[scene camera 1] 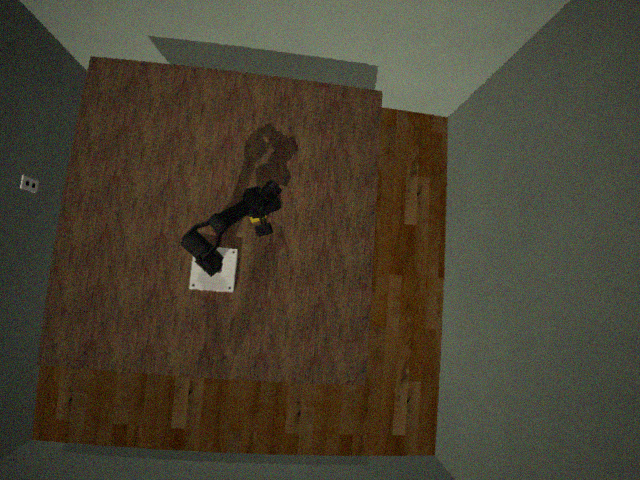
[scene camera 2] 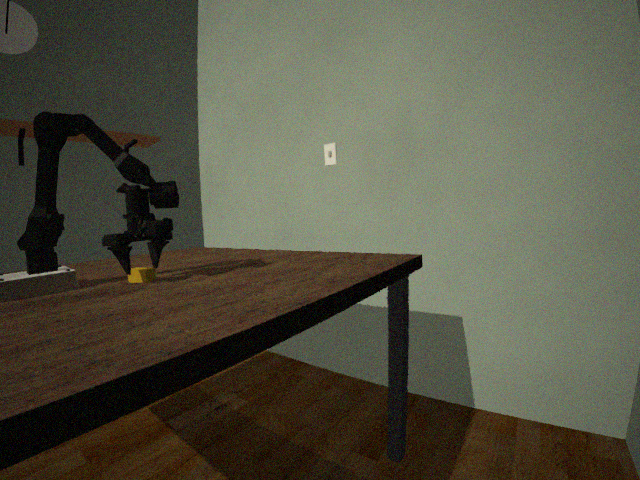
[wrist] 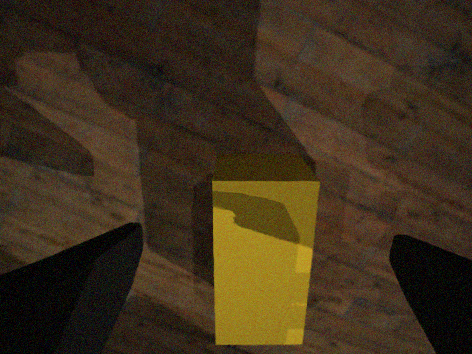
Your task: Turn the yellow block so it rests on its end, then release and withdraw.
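The yellow block [scene camera 1: 254, 220] [scene camera 2: 141, 275] [wrist: 261, 280] lies flat on its long side on the wooden table. In the wrist view its long side runs up and down the picture, between the two black fingertips, with a gap on each side. My gripper [scene camera 2: 142, 272] [wrist: 268, 241] is open, points down and is low over the table, with its fingers straddling the block. In scene camera 1 the arm hides part of the block and most of the gripper.
The arm's white base plate [scene camera 1: 230, 279] [scene camera 2: 62, 281] sits on the table [scene camera 1: 299, 310] [scene camera 2: 217, 299] near the block. The table's edge and one leg [scene camera 2: 397, 361] show in scene camera 2. The arm's shadow falls across the table beside the block.
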